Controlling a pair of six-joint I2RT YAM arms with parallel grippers.
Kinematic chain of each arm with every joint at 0, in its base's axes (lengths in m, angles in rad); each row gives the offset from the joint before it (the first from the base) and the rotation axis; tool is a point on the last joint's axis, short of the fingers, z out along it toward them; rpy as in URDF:
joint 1: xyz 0 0 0.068 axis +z
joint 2: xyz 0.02 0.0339 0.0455 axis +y
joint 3: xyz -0.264 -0.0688 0 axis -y
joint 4: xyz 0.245 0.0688 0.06 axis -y
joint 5: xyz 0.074 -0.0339 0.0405 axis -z
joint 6: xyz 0.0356 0 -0.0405 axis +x
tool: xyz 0 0 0 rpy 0 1.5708 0
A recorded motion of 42 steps. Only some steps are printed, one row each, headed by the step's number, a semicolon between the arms.
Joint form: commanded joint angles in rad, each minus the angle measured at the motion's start. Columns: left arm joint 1, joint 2, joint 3, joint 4, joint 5, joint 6; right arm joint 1, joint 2, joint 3, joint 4, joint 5, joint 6.
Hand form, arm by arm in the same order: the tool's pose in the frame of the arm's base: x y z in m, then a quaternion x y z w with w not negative. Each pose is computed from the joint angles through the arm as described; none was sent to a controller.
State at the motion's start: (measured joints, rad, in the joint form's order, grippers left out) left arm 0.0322 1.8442 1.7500 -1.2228 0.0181 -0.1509; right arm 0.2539 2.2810 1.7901 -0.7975 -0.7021 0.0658
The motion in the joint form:
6: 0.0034 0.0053 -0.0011 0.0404 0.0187 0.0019; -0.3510 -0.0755 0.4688 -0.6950 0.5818 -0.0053
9: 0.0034 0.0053 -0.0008 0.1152 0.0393 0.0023; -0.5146 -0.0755 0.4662 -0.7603 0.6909 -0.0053
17: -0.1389 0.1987 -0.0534 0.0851 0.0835 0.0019; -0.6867 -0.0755 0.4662 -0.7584 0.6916 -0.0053
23: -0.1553 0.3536 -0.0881 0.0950 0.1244 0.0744; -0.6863 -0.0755 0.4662 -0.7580 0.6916 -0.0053
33: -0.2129 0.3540 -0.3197 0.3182 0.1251 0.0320; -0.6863 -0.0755 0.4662 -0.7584 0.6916 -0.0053
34: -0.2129 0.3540 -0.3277 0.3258 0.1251 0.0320; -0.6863 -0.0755 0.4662 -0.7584 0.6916 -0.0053
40: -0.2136 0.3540 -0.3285 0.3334 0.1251 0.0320; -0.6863 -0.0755 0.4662 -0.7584 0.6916 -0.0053
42: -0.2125 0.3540 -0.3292 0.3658 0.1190 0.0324; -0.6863 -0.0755 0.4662 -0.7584 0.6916 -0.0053
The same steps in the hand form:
6: 0.3733 0.0120 0.2973 -0.08857 0.98553 -0.02630 0.14211; 0.4307 -0.0377 0.2907 0.07446 0.99325 0.05877 0.06677
9: 0.3811 0.0115 0.3001 -0.08527 0.97949 -0.03837 0.17850; 0.4109 -0.1092 0.2891 0.15965 0.98664 0.00238 0.03229
17: 0.3977 -0.0462 0.2129 -0.01890 0.99759 -0.05584 0.03650; 0.3863 -0.1781 0.2891 0.24385 0.96924 -0.00092 0.03324
23: 0.4024 -0.0549 0.1450 -0.01991 -0.99619 0.06614 0.05317; 0.3864 -0.1779 0.2891 0.24366 0.96928 -0.00095 0.03344
33: 0.3747 -0.0736 0.0915 -0.02714 -0.99579 0.06308 0.06080; 0.3864 -0.1779 0.2891 0.24366 0.96929 -0.00091 0.03324
34: 0.3736 -0.0734 0.0898 -0.02713 -0.99578 0.06305 0.06099; 0.3864 -0.1779 0.2891 0.24366 0.96929 -0.00091 0.03324
40: 0.3742 -0.0738 0.0895 -0.02772 -0.99593 0.06355 0.05767; 0.3864 -0.1779 0.2891 0.24366 0.96929 -0.00091 0.03324
42: 0.3776 -0.0738 0.0891 -0.02863 -0.99674 0.06298 0.04156; 0.3864 -0.1779 0.2891 0.24366 0.96929 -0.00091 0.03324

